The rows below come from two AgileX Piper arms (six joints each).
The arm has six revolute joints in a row. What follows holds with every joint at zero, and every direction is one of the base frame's.
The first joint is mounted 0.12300 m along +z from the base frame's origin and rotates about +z.
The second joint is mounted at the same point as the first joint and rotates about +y.
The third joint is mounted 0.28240 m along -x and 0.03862 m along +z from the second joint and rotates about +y.
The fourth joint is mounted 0.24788 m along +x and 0.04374 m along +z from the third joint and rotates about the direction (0.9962, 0, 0.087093).
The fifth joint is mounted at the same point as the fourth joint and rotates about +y.
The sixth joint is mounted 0.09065 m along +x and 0.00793 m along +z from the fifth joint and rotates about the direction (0.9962, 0, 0.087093).
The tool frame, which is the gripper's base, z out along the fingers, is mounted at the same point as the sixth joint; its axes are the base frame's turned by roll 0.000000, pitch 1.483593 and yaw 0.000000 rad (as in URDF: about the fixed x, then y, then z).
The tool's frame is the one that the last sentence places.
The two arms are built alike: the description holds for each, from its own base.
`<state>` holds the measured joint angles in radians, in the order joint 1, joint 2, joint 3, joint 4, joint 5, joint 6, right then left.
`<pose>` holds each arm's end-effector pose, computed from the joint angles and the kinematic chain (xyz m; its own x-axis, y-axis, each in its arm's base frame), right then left.
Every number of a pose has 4 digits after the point.
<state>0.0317 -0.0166 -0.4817 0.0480 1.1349 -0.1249 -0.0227 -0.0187 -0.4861 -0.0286 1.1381 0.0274</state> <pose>-0.0087 0.0037 0.2664 -0.5115 -0.1206 -0.8508 -0.1228 0.9902 -0.0665 -0.0096 -0.0021 0.2673 -0.5183 0.0272 -0.8547 0.0529 0.9986 -0.0003</pose>
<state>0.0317 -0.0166 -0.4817 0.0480 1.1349 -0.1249 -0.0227 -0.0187 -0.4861 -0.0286 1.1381 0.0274</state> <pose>-0.0087 0.0037 0.2664 -0.5115 -0.1206 -0.8508 -0.1228 0.9902 -0.0665 -0.0096 -0.0021 0.2673 -0.5183 0.0272 -0.8547 0.0529 0.9986 -0.0003</pose>
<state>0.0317 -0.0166 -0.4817 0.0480 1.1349 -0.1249 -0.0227 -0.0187 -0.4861 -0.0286 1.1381 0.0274</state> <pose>-0.0087 0.0037 0.2664 -0.5115 -0.1206 -0.8508 -0.1228 0.9902 -0.0665 -0.0096 -0.0021 0.2673 -0.5183 0.0272 -0.8547 0.0529 0.9986 -0.0003</pose>
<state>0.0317 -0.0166 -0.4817 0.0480 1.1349 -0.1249 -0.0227 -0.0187 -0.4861 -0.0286 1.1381 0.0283</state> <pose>-0.0087 0.0037 0.2664 -0.5115 -0.1206 -0.8508 -0.1228 0.9902 -0.0665 -0.0096 -0.0021 0.2673 -0.5183 0.0281 -0.8547 0.0533 0.9986 0.0005</pose>
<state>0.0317 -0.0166 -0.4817 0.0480 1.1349 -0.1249 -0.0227 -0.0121 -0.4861 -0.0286 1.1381 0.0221</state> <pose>-0.0087 0.0037 0.2664 -0.5115 -0.1206 -0.8508 -0.1228 0.9902 -0.0665 -0.0086 -0.0022 0.2673 -0.5242 0.0220 -0.8513 0.0501 0.9987 -0.0050</pose>
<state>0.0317 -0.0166 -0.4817 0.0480 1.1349 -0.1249 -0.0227 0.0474 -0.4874 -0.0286 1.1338 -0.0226</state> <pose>-0.0087 0.0037 0.2664 -0.5115 -0.1206 -0.8508 -0.1228 0.9902 -0.0665 0.0001 -0.0024 0.2683 -0.5710 -0.0217 -0.8207 0.0242 0.9988 -0.0433</pose>
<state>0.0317 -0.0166 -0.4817 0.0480 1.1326 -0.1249 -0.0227 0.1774 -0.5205 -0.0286 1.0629 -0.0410</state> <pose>-0.0086 0.0037 0.2666 -0.5096 -0.1204 -0.8520 -0.1226 0.9902 -0.0667 0.0209 -0.0027 0.2817 -0.5924 -0.0414 -0.8046 0.0103 0.9982 -0.0590</pose>
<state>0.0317 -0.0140 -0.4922 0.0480 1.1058 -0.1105 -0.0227 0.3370 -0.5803 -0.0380 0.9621 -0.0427</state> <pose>-0.0082 0.0036 0.2716 -0.4815 -0.1041 -0.8702 -0.1123 0.9921 -0.0565 0.0496 -0.0040 0.3013 -0.5919 -0.0509 -0.8044 0.0098 0.9975 -0.0703</pose>
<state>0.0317 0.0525 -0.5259 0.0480 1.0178 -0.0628 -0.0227 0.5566 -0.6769 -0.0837 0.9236 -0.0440</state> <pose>0.0022 0.0038 0.2882 -0.4379 -0.0514 -0.8976 -0.0848 0.9963 -0.0157 0.0899 -0.0081 0.3187 -0.6590 -0.0793 -0.7480 0.0109 0.9933 -0.1148</pose>
